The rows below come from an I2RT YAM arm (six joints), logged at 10 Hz.
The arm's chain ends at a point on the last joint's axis. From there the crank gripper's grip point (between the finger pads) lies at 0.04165 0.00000 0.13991 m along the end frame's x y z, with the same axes.
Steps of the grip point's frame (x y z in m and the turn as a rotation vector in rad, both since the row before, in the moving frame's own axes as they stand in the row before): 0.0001, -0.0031, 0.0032, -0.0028, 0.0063, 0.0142; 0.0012, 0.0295, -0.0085, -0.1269, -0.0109, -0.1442; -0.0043, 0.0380, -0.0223, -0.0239, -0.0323, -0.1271; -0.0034, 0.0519, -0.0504, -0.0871, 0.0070, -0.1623; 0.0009, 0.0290, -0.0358, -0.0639, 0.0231, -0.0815; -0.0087, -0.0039, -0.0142, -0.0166, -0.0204, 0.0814
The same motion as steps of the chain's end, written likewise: -0.0008, -0.0041, 0.0035, -0.0028, 0.0063, 0.0142; 0.0019, 0.0177, -0.0082, -0.1269, -0.0109, -0.1442; 0.0004, 0.0396, -0.0236, -0.0239, -0.0323, -0.1271; -0.0048, 0.0466, -0.0499, -0.0871, 0.0070, -0.1623; -0.0025, 0.0236, -0.0346, -0.0639, 0.0231, -0.0815; -0.0056, -0.0095, -0.0150, -0.0166, -0.0204, 0.0814
